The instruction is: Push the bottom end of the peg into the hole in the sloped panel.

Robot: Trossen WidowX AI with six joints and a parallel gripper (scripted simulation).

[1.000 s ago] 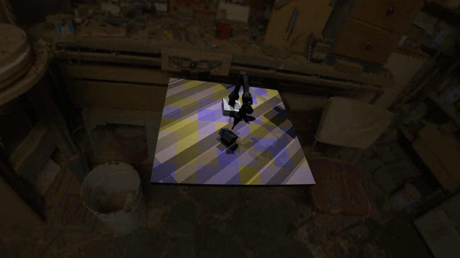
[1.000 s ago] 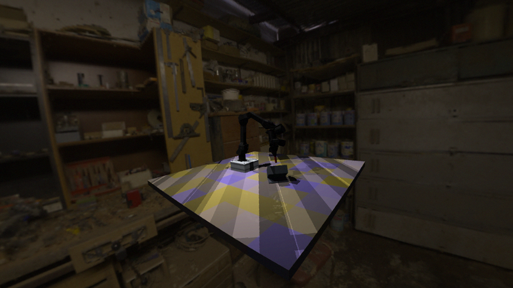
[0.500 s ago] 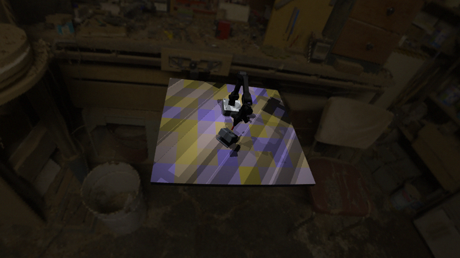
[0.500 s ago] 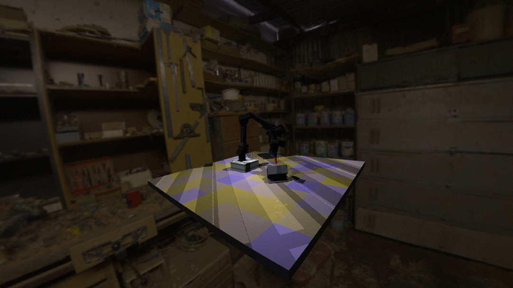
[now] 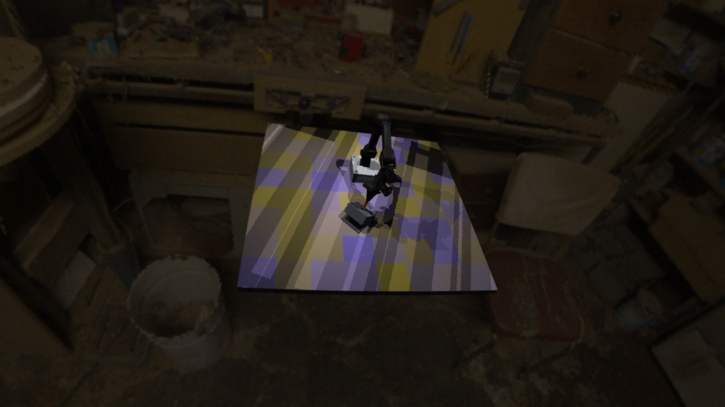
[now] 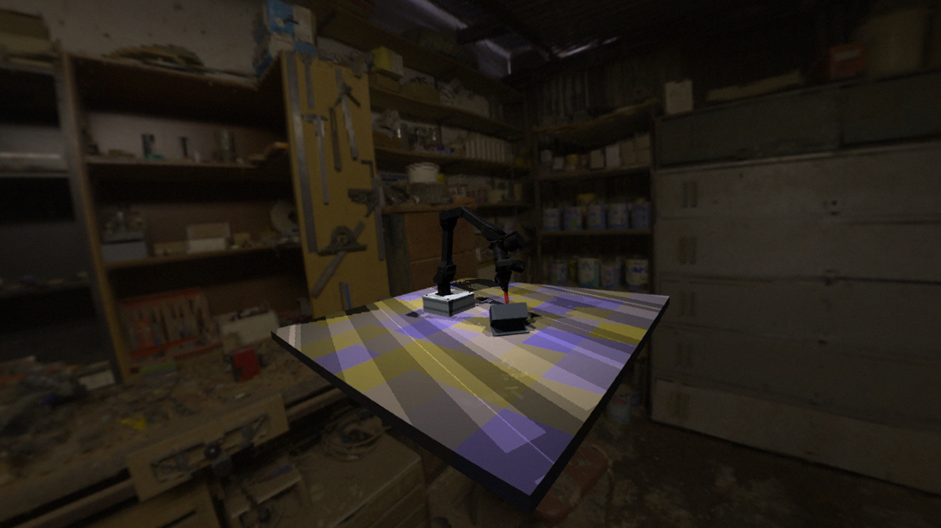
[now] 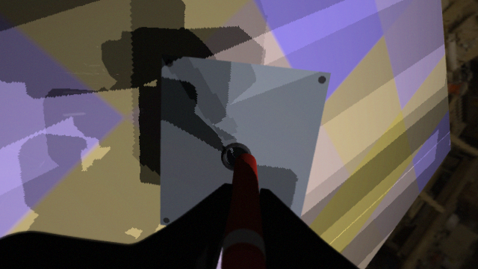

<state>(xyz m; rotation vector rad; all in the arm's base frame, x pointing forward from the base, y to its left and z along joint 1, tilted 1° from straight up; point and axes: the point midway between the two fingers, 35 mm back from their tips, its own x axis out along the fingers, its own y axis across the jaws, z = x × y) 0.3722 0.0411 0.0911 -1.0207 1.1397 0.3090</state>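
My gripper tip is now 3 cm short of the sloped panel block, 2 cm to the left of it and 8 cm above it. From my gripper tip the other things lie so: dark red round peg 1 cm behind, 1 cm above.
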